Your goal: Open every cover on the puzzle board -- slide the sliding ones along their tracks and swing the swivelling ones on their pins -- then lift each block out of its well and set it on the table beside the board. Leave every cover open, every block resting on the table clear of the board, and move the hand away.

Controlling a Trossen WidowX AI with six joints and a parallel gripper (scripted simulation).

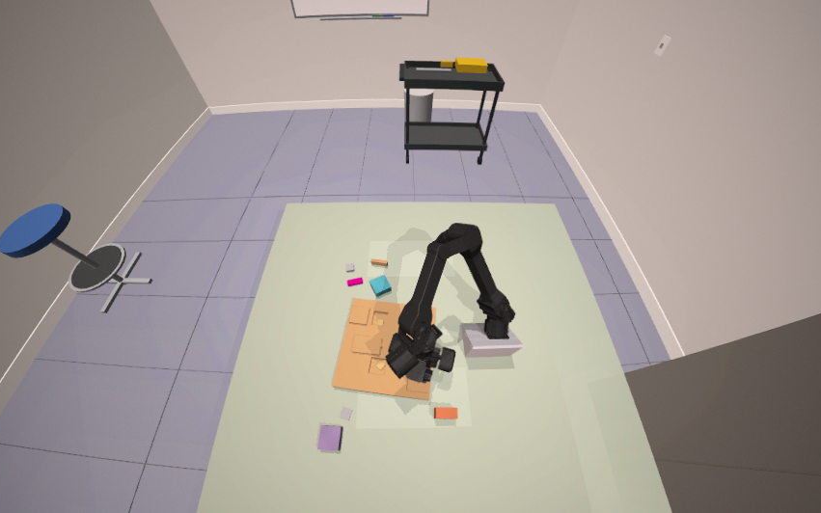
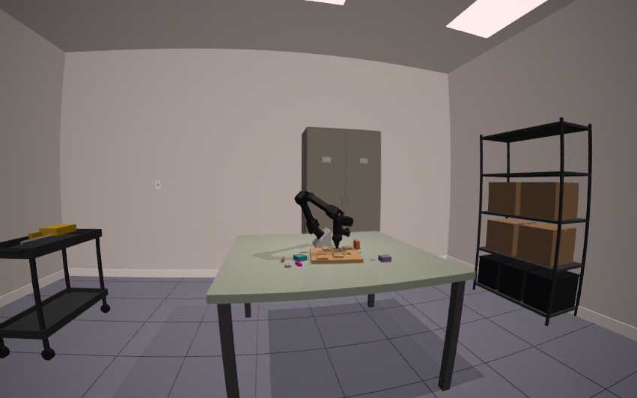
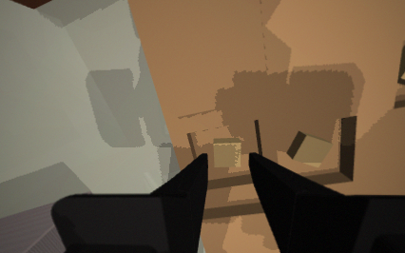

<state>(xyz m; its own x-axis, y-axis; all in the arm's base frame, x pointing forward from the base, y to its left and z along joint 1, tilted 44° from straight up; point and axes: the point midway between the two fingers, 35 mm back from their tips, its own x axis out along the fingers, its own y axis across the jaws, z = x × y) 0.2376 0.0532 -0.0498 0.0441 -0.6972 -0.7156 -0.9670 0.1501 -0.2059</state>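
Right now the orange block is 150 mm to the left of my gripper tip and 70 mm behind it. The rest, counted from my gripper tip: purple block (250 mm ahead, 230 mm to the left, 10 mm below); magenta bar (270 mm to the right, 250 mm ahead, 20 mm below); teal block (260 mm to the right, 150 mm ahead, 10 mm below).
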